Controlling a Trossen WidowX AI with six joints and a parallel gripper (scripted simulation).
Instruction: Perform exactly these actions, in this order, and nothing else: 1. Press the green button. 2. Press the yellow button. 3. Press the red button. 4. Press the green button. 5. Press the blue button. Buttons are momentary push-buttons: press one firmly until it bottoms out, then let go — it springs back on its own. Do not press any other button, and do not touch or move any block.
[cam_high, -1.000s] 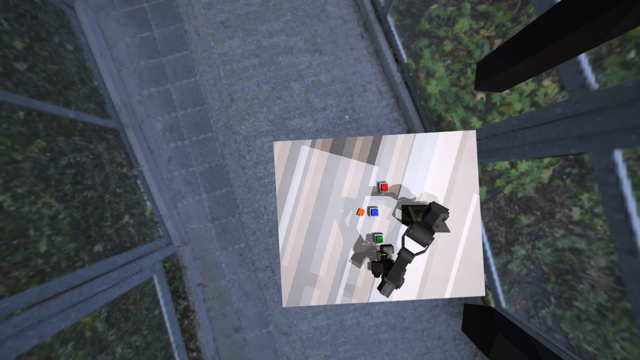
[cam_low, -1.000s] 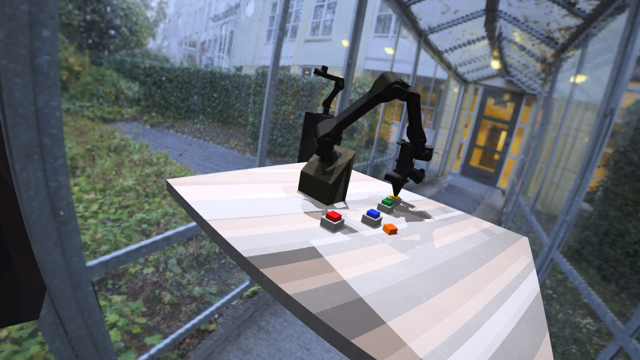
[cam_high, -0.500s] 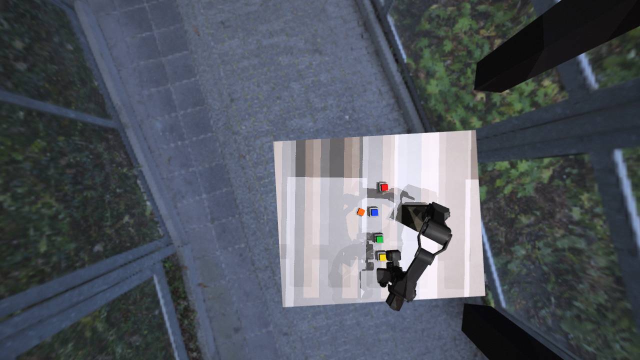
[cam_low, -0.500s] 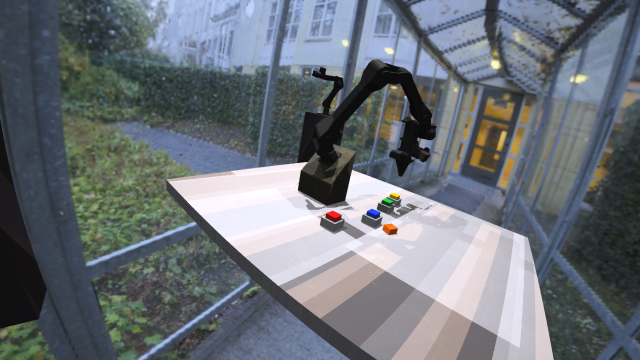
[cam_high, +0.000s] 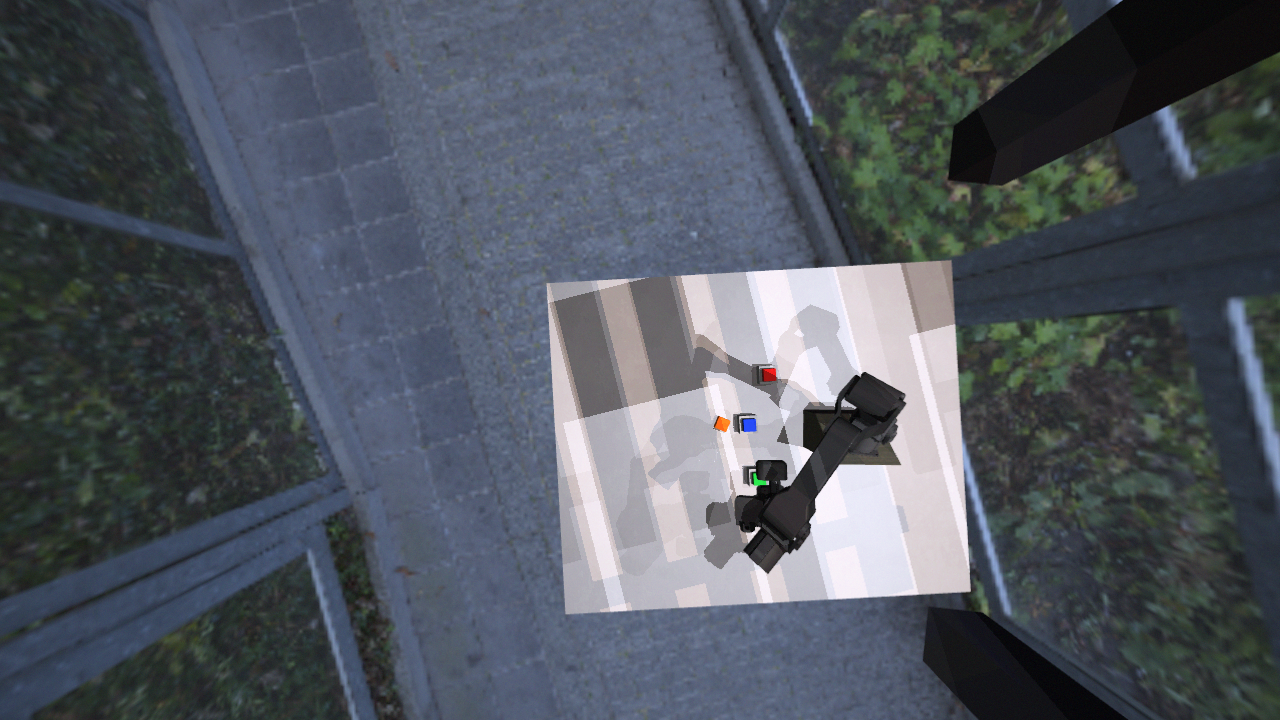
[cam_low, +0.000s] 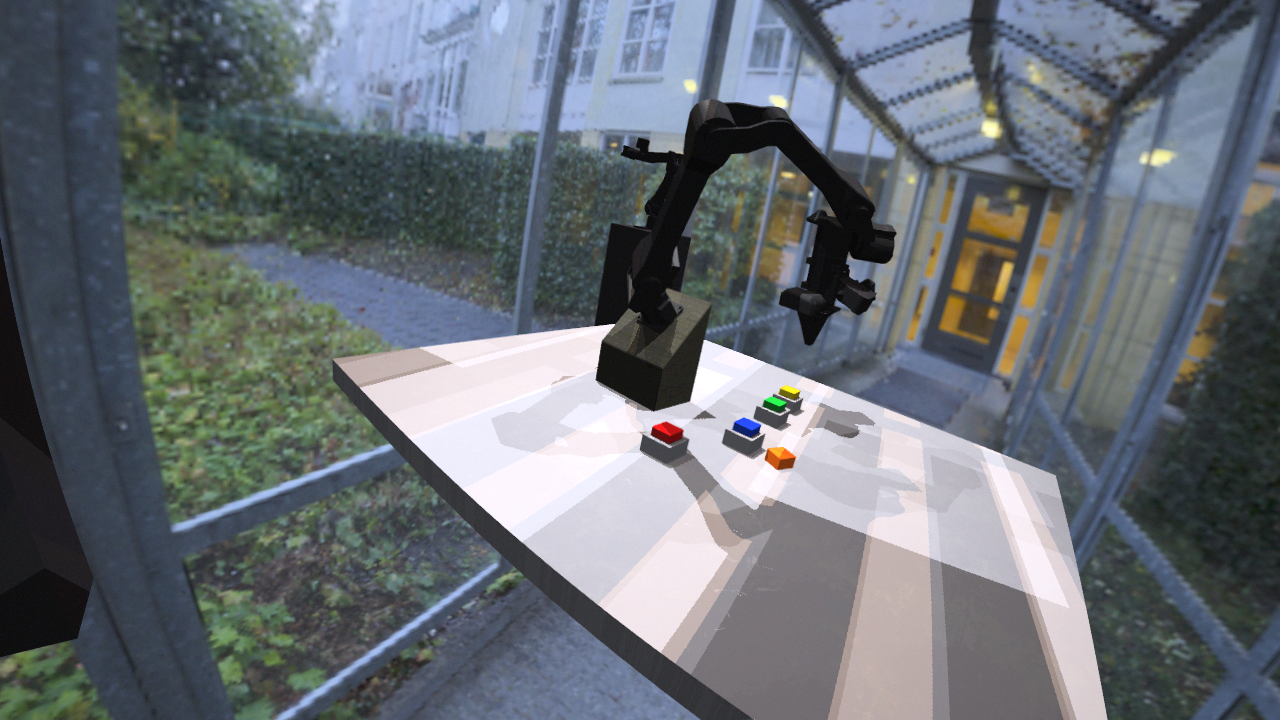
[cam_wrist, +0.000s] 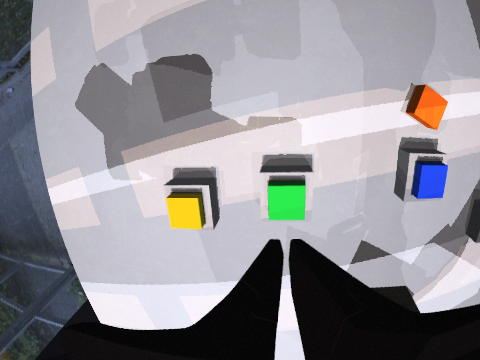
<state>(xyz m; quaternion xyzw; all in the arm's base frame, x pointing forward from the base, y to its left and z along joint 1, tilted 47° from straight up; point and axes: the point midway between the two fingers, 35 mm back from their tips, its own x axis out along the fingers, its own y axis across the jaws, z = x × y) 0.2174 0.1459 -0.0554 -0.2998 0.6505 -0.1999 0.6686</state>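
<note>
My gripper tip is now 280 mm to the left of the red button, 120 mm above it and 30 mm past it. The rest, counted from my gripper tip: blue button 150 mm to the right, 120 mm below, 10 mm ahead; green button 120 mm below, 30 mm behind, 10 mm to the right; yellow button 120 mm below, 80 mm to the left, 60 mm behind.
</note>
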